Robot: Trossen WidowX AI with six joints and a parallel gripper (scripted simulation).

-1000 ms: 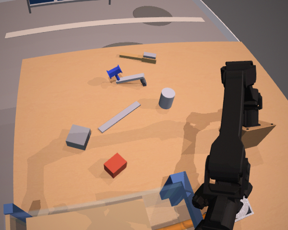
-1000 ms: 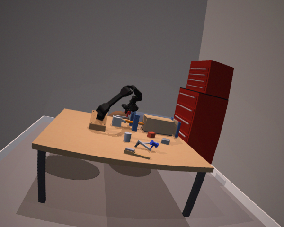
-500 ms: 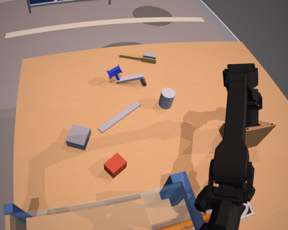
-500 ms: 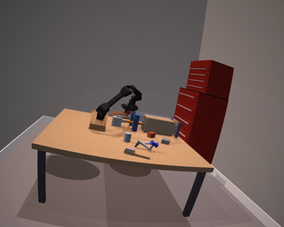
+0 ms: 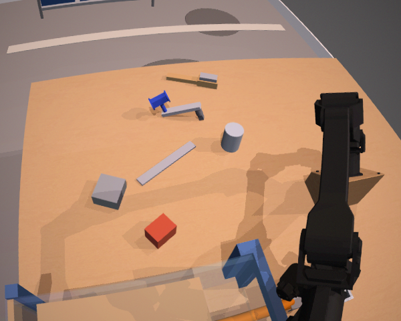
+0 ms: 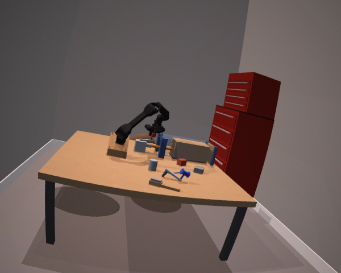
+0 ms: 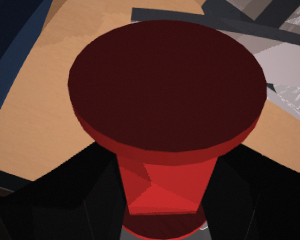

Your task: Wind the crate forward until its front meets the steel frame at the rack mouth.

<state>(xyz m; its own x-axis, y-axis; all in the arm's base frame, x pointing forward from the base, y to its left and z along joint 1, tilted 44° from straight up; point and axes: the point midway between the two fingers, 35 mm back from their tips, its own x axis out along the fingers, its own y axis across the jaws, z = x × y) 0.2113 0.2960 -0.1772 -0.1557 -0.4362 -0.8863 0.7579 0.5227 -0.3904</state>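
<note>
Now: the red-gripped winch handle 3 cm to the right of my gripper tip, 3 cm below it and 2 cm behind it. Round my gripper tip: blue steel frame 9 cm ahead, 5 cm to the right, 3 cm below; red knob 1 cm to the right, 1 cm ahead; grey winch 10 cm below, 9 cm behind, 8 cm to the right.
</note>
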